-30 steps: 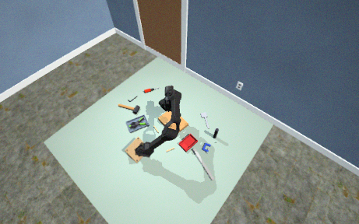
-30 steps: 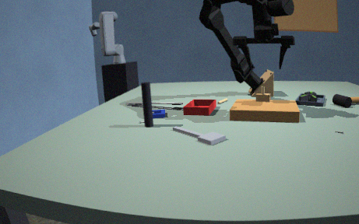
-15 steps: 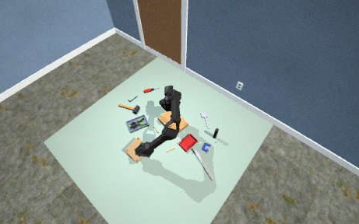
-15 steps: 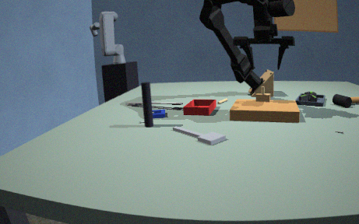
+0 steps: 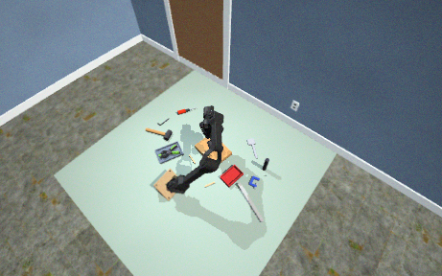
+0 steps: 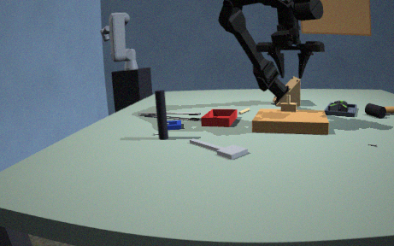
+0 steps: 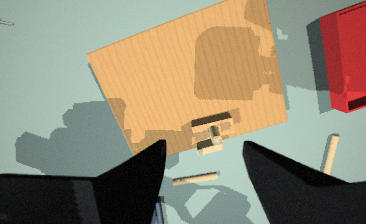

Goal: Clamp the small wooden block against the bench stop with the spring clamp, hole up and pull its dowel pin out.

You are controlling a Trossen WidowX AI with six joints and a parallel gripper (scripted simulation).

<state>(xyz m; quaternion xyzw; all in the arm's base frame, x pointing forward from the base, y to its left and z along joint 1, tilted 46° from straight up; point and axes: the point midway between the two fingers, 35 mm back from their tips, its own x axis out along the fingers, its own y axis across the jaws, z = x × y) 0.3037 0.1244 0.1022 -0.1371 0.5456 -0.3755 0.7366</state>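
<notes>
My hand is 30 mm past the dowel pin, 10 mm to the left of it and 110 mm above it. From my hand the other things lie so: wooden board 20 mm ahead, 150 mm below; screw 150 mm behind, 40 mm to the right, 160 mm below; small wooden block 30 mm behind, 10 mm to the right, 120 mm below.
</notes>
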